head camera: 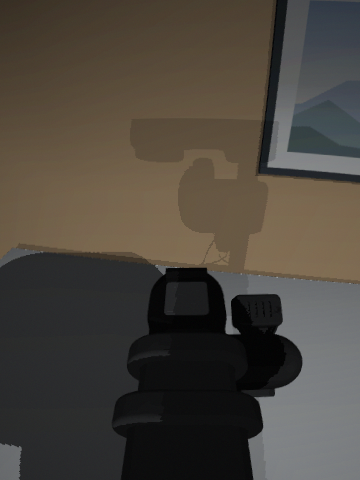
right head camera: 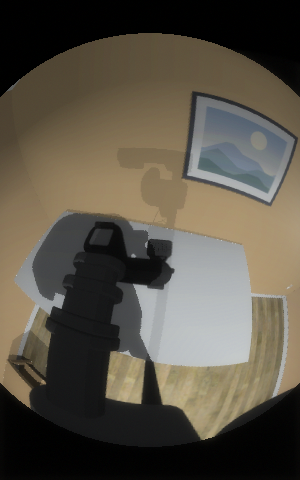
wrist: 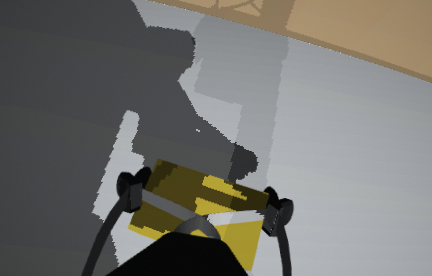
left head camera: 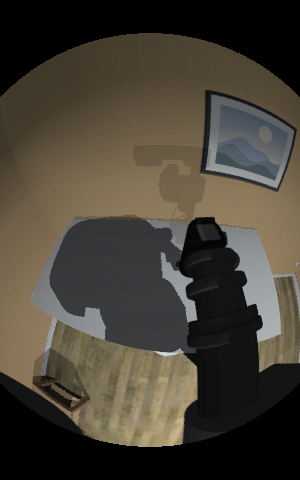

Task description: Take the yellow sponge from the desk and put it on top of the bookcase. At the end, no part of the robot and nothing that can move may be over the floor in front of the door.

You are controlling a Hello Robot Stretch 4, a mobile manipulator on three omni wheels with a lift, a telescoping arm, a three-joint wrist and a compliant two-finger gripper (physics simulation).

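Note:
My gripper is shut on the yellow sponge in the wrist view, with one fingertip at each end of it. The sponge is slightly tilted and partly in shadow. It is over a wide light grey top against the wall, which looks like the desk. The height of the sponge above this top is hard to tell. In the head views the wrist and arm hide the fingers and the sponge. The bookcase and the door cannot be made out.
The dark arm reaches over the grey top. A framed picture hangs on the wall behind. A small brown open frame is at the lower left. Wooden floor shows in front.

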